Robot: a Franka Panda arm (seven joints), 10 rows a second.
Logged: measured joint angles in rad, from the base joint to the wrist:
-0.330, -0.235, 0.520, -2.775, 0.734, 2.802, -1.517
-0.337, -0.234, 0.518, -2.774, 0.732, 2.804, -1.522
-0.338, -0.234, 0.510, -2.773, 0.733, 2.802, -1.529
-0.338, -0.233, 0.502, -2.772, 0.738, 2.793, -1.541
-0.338, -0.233, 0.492, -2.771, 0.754, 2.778, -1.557
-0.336, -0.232, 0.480, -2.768, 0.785, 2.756, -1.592
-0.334, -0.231, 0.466, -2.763, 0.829, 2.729, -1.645
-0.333, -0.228, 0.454, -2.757, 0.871, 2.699, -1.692
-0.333, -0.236, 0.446, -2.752, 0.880, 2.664, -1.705
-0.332, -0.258, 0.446, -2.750, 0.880, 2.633, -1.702
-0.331, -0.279, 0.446, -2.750, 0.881, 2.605, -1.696
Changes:
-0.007, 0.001, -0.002, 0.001, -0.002, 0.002, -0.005
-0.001, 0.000, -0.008, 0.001, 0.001, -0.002, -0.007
0.000, 0.001, -0.008, 0.001, 0.005, -0.009, -0.012
0.000, 0.000, -0.010, 0.001, 0.016, -0.015, -0.016
0.002, 0.001, -0.012, 0.003, 0.031, -0.022, -0.035
0.002, 0.001, -0.014, 0.005, 0.044, -0.027, -0.053
0.001, 0.003, -0.012, 0.006, 0.042, -0.030, -0.047
0.000, -0.008, -0.008, 0.005, 0.009, -0.035, -0.013
0.001, -0.022, 0.000, 0.002, 0.000, -0.031, 0.003
0.001, -0.021, 0.000, 0.000, 0.001, -0.028, 0.006

